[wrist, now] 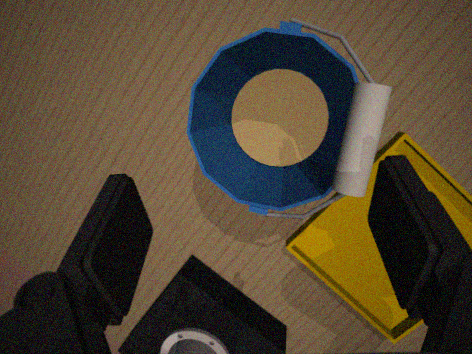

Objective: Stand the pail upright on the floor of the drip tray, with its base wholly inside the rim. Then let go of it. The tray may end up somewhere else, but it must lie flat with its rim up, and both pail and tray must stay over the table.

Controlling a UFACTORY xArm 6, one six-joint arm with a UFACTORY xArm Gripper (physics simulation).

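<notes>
The blue pail stands upright in the upper middle of the wrist view, its open top facing me and its round tan inner floor showing. Its wire handle is folded to the right, and the white grip overlaps the near-left edge of the tray in the view. The yellow drip tray lies flat with its rim up at the lower right, beside the pail. Part of the tray is hidden behind the right finger and part is cut off by the frame. My gripper is wide open and empty, with one finger on each side below the pail in the view.
A black block-shaped thing with a pale metal ring shows at the bottom middle, cut off by the frame, below the pail and left of the tray. The wooden table top extends left of and above the pail.
</notes>
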